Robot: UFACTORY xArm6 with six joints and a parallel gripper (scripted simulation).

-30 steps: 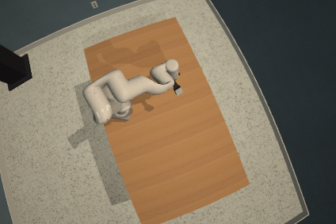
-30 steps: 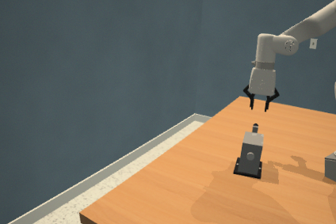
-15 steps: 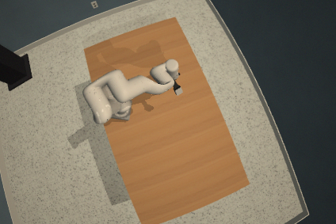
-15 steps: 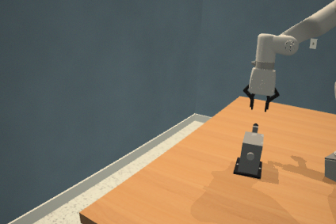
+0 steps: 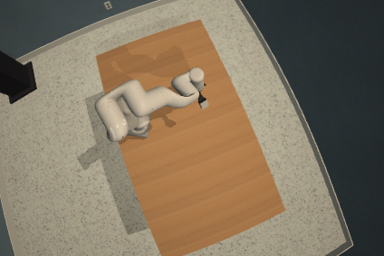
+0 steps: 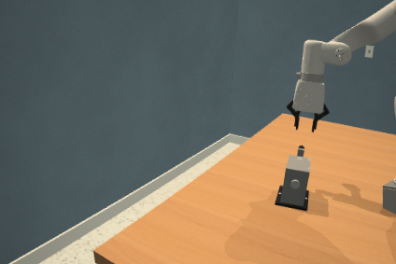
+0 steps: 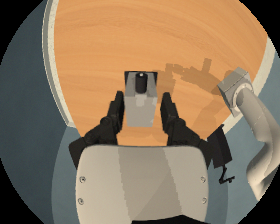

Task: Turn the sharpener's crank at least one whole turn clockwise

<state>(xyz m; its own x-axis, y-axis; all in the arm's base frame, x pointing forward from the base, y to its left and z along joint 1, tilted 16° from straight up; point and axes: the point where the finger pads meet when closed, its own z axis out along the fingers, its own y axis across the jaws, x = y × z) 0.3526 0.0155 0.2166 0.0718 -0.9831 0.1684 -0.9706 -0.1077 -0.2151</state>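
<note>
The dark crank knob lies 9 cm below my hand and 2 cm to the left of it.
</note>
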